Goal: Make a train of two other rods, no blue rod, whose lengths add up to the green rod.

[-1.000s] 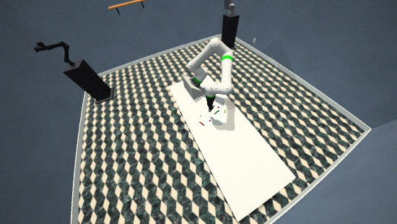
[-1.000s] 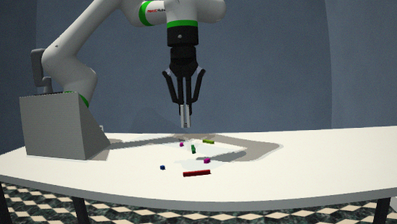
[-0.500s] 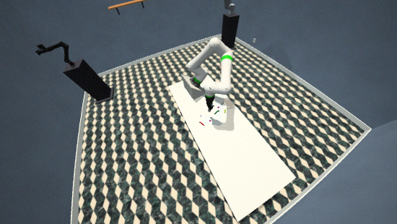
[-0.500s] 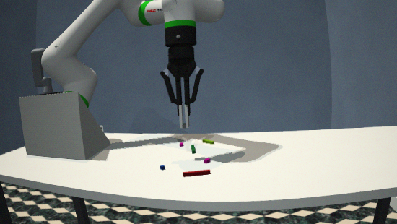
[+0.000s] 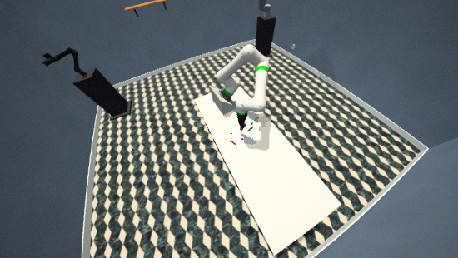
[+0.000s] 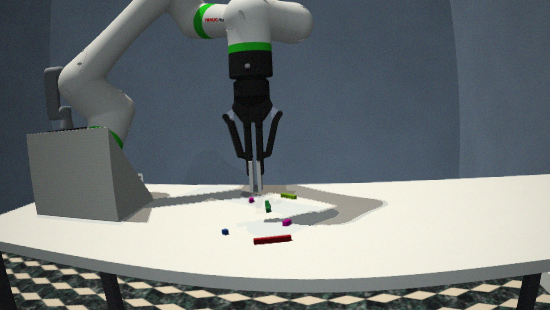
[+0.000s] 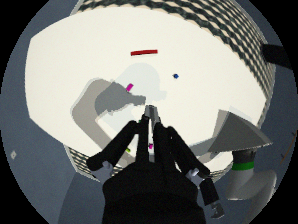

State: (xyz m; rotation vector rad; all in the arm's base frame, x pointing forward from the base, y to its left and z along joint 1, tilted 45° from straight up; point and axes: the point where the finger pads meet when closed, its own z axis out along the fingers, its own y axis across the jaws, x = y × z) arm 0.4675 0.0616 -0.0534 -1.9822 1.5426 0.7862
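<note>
The lime rod is 210 mm to the left of my hand, 100 mm below it and 20 mm ahead of it. Also, from my hand: blue rod: 100 mm to the right, 100 mm below, 40 mm behind; then grey rod: 30 mm below; then green rod: 100 mm to the left, 100 mm below, 10 mm behind.
</note>
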